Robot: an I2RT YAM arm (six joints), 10 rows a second.
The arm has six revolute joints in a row. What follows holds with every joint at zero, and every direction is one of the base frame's.
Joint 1 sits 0.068 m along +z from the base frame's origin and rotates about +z.
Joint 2 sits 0.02 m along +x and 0.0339 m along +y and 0.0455 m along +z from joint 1 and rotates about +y.
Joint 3 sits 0.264 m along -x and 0.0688 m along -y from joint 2 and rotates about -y.
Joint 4 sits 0.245 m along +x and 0.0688 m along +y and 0.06 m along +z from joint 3 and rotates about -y.
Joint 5 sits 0.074 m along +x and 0.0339 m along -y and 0.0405 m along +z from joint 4 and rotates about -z.
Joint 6 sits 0.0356 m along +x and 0.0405 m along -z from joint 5 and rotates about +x.
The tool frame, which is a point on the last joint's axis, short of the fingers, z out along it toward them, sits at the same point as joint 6; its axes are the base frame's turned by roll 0, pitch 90 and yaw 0 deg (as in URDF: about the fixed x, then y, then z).
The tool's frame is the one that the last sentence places.
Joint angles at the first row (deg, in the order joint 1, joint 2, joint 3, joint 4, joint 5, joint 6):
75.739 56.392 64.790 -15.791 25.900 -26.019
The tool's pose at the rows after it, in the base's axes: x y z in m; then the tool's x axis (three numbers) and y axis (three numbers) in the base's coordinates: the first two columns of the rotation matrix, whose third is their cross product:
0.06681, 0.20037, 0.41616, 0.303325, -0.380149, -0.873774, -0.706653, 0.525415, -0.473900
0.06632, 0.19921, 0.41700, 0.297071, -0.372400, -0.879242, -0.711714, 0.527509, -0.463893
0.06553, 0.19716, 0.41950, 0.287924, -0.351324, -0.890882, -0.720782, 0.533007, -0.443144
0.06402, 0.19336, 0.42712, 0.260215, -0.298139, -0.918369, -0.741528, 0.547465, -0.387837
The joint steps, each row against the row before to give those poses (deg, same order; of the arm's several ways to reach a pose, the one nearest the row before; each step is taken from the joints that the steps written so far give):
-0.004 -0.399 -0.024 0.059 -0.307 0.563
0.025 -0.207 0.102 -0.239 -0.178 0.608
0.000 -0.367 0.230 -0.024 -0.466 1.075
0.001 -0.453 1.112 -0.187 -0.928 2.892

